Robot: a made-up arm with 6 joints. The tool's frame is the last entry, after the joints.
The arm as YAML. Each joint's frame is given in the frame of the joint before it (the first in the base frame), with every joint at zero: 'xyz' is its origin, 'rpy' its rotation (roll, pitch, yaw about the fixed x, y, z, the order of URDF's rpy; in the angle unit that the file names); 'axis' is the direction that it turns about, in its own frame. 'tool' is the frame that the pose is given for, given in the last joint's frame.
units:
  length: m
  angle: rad
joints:
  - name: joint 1
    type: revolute
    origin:
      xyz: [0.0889, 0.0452, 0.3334]
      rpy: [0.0, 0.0, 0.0]
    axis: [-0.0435, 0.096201, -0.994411]
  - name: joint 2
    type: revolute
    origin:
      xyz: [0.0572, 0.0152, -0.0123]
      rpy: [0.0, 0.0, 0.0]
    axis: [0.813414, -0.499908, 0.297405]
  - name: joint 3
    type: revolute
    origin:
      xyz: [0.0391, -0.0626, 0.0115]
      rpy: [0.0, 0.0, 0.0]
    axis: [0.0, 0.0, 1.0]
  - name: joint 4
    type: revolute
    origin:
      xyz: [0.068, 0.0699, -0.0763]
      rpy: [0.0, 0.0, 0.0]
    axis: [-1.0, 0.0, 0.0]
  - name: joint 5
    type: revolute
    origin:
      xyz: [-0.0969, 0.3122, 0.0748]
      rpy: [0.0, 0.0, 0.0]
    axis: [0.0, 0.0, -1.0]
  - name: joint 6
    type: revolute
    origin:
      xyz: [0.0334, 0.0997, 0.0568]
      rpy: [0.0, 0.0, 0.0]
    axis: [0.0, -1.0, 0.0]
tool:
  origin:
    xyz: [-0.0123, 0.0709, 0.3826]
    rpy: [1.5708, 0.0, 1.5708]
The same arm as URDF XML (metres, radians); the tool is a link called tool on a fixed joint. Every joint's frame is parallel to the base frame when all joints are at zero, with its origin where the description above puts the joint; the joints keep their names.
<robot name="arm">
<link name="base_link"/>
<link name="link1"/>
<link name="link2"/>
<link name="link3"/>
<link name="link4"/>
<link name="link5"/>
<link name="link6"/>
<link name="tool"/>
<joint name="joint 1" type="continuous"><parent link="base_link"/><child link="link1"/><origin xyz="0.0889 0.0452 0.3334"/><axis xyz="-0.0435 0.096201 -0.994411"/></joint>
<joint name="joint 2" type="continuous"><parent link="link1"/><child link="link2"/><origin xyz="0.0572 0.0152 -0.0123"/><axis xyz="0.813414 -0.499908 0.297405"/></joint>
<joint name="joint 3" type="continuous"><parent link="link2"/><child link="link3"/><origin xyz="0.0391 -0.0626 0.0115"/><axis xyz="0 0 1"/></joint>
<joint name="joint 4" type="continuous"><parent link="link3"/><child link="link4"/><origin xyz="0.068 0.0699 -0.0763"/><axis xyz="-1 0 0"/></joint>
<joint name="joint 5" type="continuous"><parent link="link4"/><child link="link5"/><origin xyz="-0.0969 0.3122 0.0748"/><axis xyz="0 0 -1"/></joint>
<joint name="joint 6" type="continuous"><parent link="link5"/><child link="link6"/><origin xyz="0.0334 0.0997 0.0568"/><axis xyz="0 -1 0"/></joint>
<joint name="tool_fixed" type="fixed"><parent link="link6"/><child link="tool"/><origin xyz="-0.0123 0.0709 0.3826" rpy="1.5708 0 1.5708"/></joint>
</robot>

